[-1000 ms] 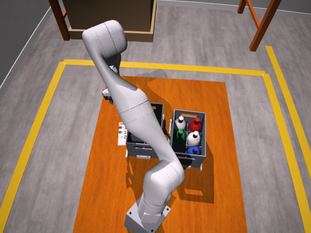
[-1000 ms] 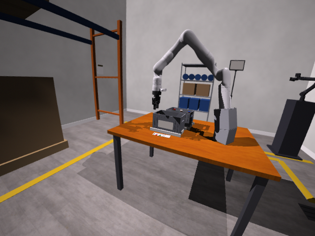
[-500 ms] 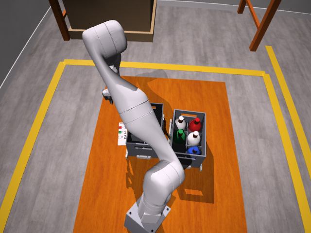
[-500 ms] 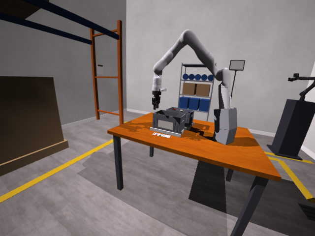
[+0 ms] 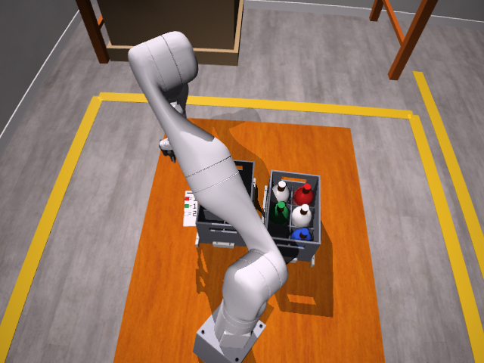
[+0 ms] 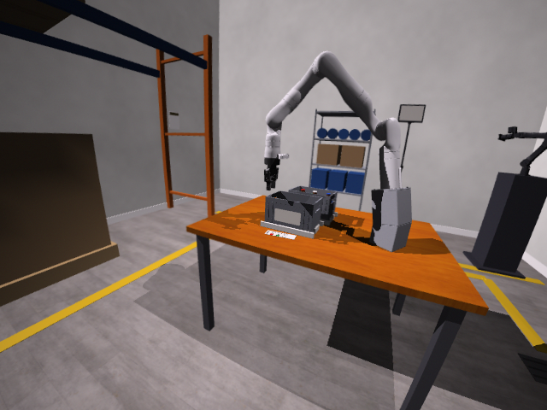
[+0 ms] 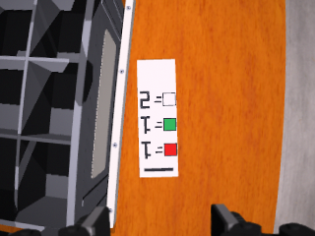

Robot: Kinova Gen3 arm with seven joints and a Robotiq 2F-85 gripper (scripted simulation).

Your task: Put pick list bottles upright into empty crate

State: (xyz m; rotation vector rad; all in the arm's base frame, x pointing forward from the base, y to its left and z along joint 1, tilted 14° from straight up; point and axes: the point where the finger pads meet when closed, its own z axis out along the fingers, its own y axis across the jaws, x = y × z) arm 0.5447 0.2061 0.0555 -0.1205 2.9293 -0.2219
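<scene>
My hand is 4 cm past the red bottle, 45 cm to the left of it and 16 cm above it. From my hand the other things lie so: pick list (6 cm behind, 1 cm to the right, 25 cm below); blue bottle (22 cm behind, 43 cm to the right, 16 cm below); green bottle (12 cm behind, 35 cm to the right, 16 cm below).
</scene>
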